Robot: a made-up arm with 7 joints.
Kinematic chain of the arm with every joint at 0, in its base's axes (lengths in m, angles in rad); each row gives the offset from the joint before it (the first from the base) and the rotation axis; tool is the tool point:
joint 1: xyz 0 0 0.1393 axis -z
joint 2: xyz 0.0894 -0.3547 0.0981 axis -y
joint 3: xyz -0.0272 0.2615 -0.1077 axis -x
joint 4: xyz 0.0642 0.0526 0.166 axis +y
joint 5: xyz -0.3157 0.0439 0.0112 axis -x
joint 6: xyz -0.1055 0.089 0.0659 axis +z
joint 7: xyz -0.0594 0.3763 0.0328 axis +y
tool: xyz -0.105 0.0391 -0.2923
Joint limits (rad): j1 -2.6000..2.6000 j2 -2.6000..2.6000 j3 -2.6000..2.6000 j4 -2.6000..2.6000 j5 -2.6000..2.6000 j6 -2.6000..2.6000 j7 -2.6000..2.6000
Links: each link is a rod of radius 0.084 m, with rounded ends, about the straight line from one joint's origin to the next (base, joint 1, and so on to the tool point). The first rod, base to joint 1, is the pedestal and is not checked.
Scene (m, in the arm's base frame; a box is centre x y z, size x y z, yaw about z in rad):
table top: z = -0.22
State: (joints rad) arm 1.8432 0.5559 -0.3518 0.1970 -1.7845 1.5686 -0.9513
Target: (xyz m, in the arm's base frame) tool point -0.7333 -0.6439 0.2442
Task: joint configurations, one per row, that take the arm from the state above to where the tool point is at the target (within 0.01 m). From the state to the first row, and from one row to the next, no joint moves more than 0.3 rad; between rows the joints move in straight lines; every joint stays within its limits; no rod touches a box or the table.
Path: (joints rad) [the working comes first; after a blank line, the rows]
Joints at the target: 0.6005 0.6475 -1.0849 0.5727 -2.1836 0.9550 -1.3131
Straight joint move there: clear.

1: 1.5947 0.5742 -0.4984 0.2721 -1.8643 1.4459 -1.0237
2: 1.3461 0.5926 -0.6451 0.3473 -1.9441 1.3232 -1.0960
3: 1.0976 0.6109 -0.7917 0.4224 -2.0240 1.2004 -1.1684
4: 0.8491 0.6292 -0.9383 0.4975 -2.1038 1.0777 -1.2407
5: 0.6005 0.6475 -1.0849 0.5727 -2.1836 0.9550 -1.3131

